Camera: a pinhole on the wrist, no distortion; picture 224 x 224 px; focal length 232.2 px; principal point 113.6 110.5 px. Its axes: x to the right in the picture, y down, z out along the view. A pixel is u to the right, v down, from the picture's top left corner.
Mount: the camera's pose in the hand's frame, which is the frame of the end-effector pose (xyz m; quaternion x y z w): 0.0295 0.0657 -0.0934 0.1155 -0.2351 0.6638 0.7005
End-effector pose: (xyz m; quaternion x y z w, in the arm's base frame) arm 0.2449 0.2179 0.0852 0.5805 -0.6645 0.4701 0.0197
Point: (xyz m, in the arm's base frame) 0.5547 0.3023 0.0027
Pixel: 41 217
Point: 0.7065 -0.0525 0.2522
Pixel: 18 19
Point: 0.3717 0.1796 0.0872
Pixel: 61 108
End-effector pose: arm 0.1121 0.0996 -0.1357 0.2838 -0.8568 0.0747 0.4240
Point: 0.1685 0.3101 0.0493
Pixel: behind the camera
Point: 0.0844 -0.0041 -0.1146
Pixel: 46 9
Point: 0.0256 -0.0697 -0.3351
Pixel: 117 111
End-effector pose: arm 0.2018 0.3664 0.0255 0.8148 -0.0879 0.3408 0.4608
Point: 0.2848 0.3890 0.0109
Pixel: 36 27
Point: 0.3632 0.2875 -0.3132
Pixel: 56 136
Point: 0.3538 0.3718 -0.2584
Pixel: 15 124
